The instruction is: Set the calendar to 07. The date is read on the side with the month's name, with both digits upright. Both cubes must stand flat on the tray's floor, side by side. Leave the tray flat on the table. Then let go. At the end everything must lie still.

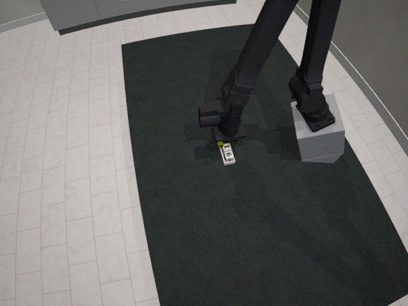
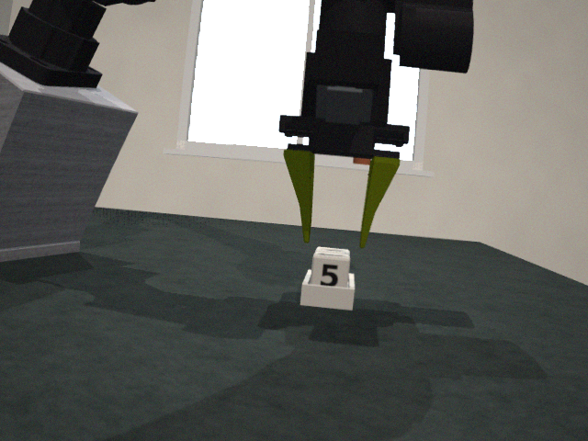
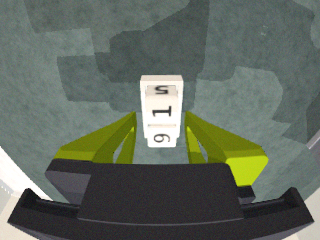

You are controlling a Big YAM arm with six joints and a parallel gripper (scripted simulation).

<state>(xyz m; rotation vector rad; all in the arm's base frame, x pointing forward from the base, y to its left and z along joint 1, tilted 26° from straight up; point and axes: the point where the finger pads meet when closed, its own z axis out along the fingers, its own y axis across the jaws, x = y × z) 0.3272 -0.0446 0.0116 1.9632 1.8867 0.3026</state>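
Right now the small white tray is 20 mm to the left of my hand and 50 mm below it.
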